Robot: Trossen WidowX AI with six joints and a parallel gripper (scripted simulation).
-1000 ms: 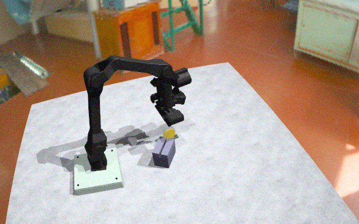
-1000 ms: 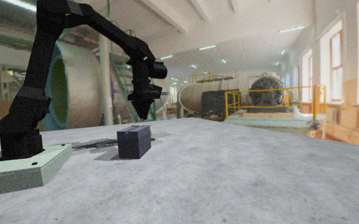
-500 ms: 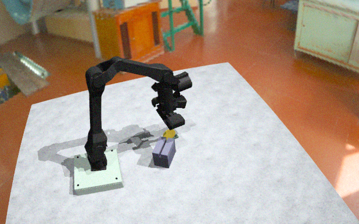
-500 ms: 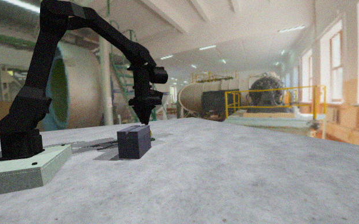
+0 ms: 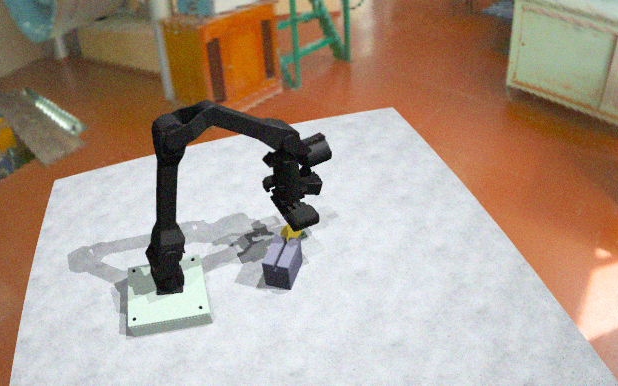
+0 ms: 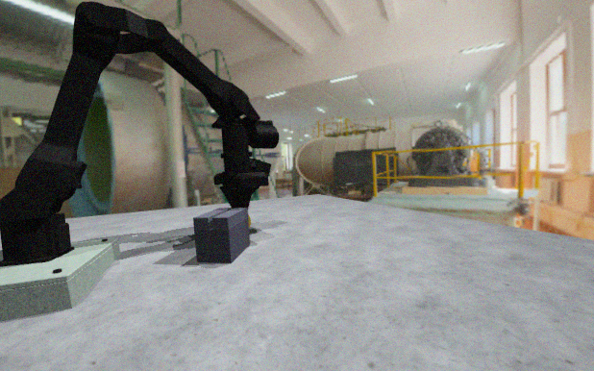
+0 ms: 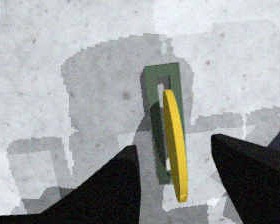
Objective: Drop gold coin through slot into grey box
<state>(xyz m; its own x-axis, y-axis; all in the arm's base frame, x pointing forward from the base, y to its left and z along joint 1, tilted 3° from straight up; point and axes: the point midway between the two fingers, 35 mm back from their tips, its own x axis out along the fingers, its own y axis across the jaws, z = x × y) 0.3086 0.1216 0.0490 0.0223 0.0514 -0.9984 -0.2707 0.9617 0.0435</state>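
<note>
My gripper tip is now 10 mm above the gold coin.
</note>
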